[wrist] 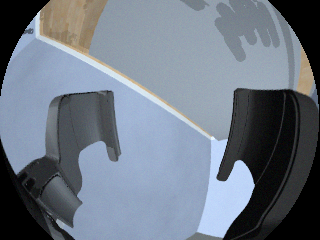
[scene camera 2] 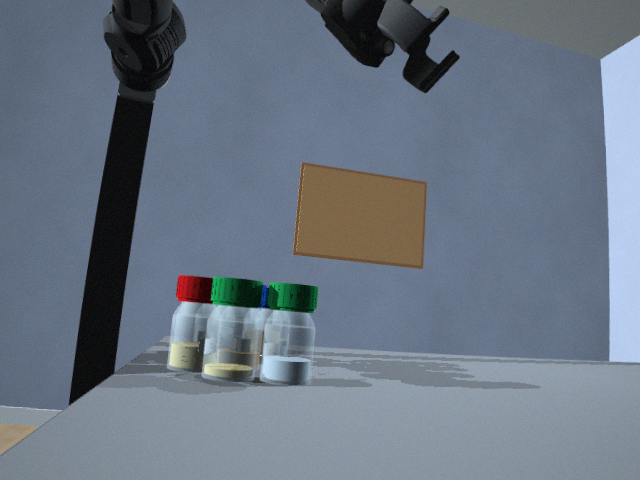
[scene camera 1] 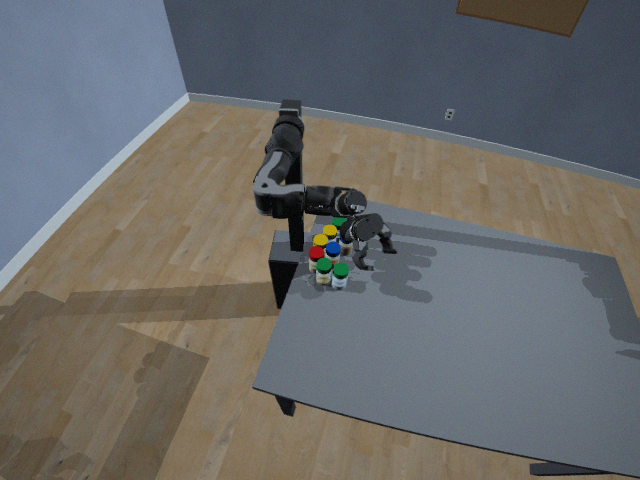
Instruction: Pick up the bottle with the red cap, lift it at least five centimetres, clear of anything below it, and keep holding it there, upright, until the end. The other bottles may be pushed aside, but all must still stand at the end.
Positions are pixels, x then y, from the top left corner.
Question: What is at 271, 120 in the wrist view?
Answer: My gripper.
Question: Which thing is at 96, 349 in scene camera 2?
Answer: A black post.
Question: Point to a green-capped bottle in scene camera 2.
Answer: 230, 351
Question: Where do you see a black post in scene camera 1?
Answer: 296, 224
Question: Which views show my gripper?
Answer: The wrist view, scene camera 2 and scene camera 1: all of them.
